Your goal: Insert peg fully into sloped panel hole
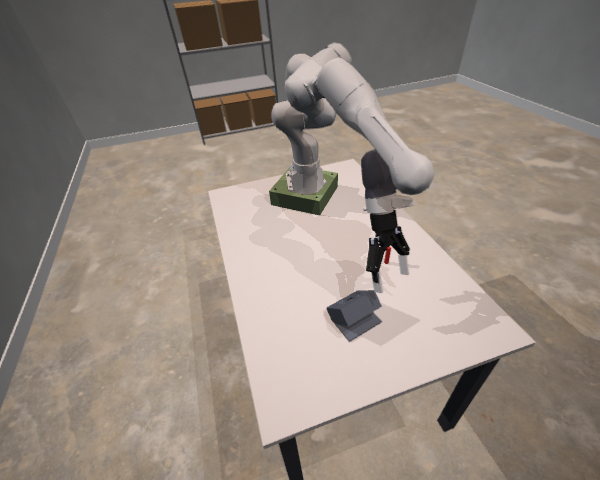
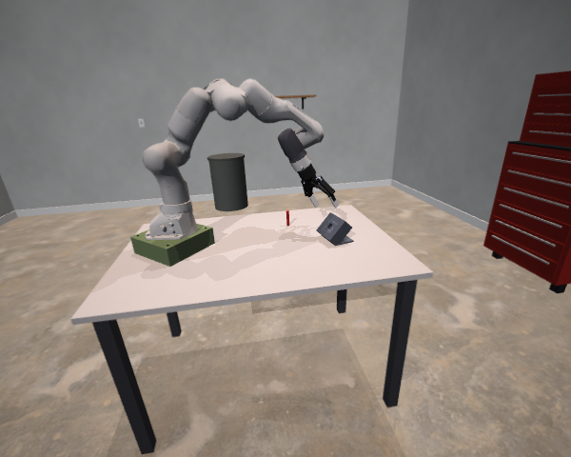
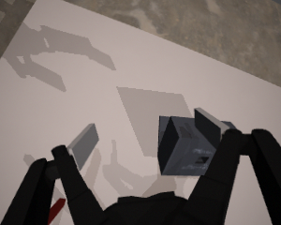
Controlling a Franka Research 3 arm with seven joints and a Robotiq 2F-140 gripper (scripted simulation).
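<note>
The red peg is 180 mm behind my hand, 90 mm to the left of it and 90 mm below it.
</note>
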